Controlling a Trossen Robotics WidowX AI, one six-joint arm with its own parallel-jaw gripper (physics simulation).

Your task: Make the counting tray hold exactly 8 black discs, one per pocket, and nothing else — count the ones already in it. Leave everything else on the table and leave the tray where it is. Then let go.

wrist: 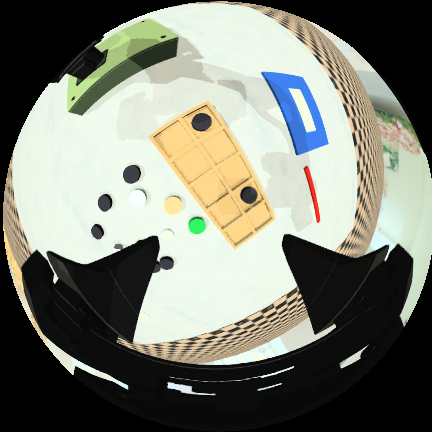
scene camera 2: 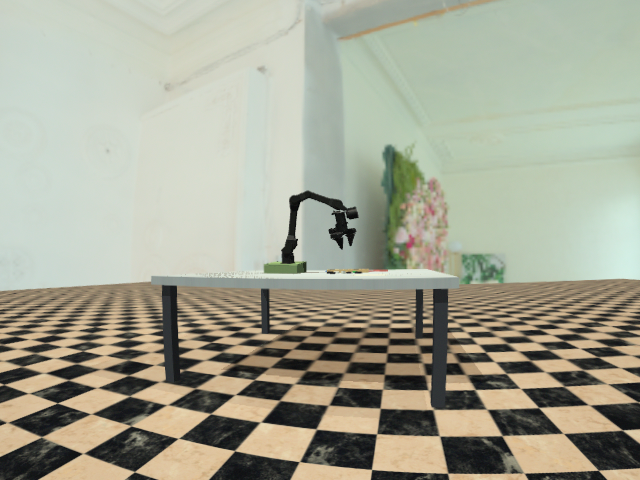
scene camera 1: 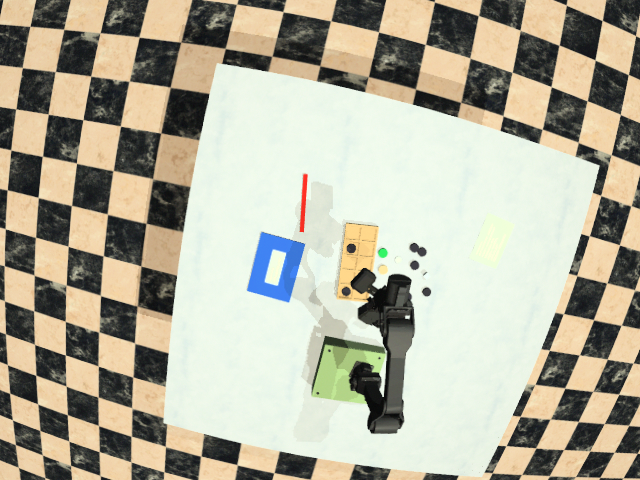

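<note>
The tan counting tray (scene camera 1: 368,233) (wrist: 207,187) has two columns of pockets. One black disc (scene camera 1: 345,291) (wrist: 201,121) sits in a corner pocket at the robot-base end. Another black disc (scene camera 1: 351,248) (wrist: 249,194) sits in the same column, second from the far end. The other pockets look empty in the wrist view. Loose black discs lie beside the tray, among them one black disc (wrist: 131,174) nearest the base, a second (wrist: 105,202), a third (wrist: 97,231) and a touching or overlapping pair (scene camera 1: 417,249) (wrist: 162,264). My gripper (scene camera 2: 345,246) (wrist: 221,241) is open and empty, high above the table.
A green disc (scene camera 1: 382,252) (wrist: 197,225), tan disc (scene camera 1: 383,269) (wrist: 173,205), white disc (wrist: 138,198) and small pale disc (scene camera 1: 398,259) (wrist: 167,234) lie beside the tray. A blue panel (scene camera 1: 255,268) (wrist: 289,112), red bar (scene camera 1: 303,203) (wrist: 312,195) and pale card (scene camera 1: 492,240) lie farther out.
</note>
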